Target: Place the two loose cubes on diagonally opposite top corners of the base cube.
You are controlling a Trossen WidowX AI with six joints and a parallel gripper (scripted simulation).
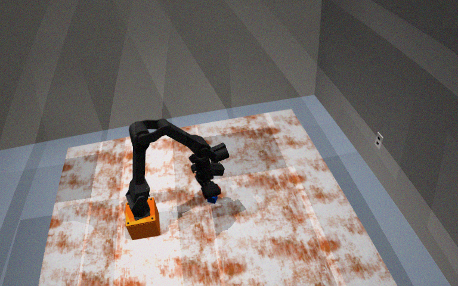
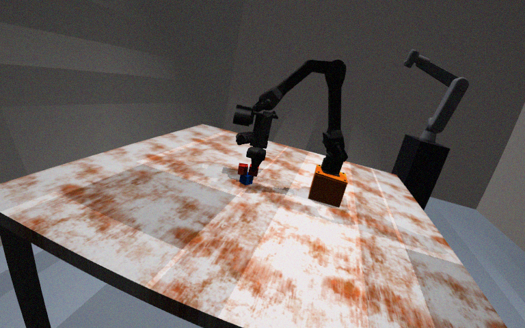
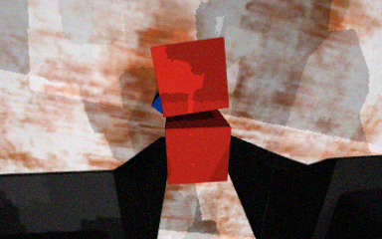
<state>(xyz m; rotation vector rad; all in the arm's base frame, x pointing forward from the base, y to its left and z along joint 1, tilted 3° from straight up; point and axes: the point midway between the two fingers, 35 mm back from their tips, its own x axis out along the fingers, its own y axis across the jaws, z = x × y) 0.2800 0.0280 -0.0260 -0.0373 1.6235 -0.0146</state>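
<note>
My gripper tip is 20 mm short of the blue cube and 40 mm above it.
</note>
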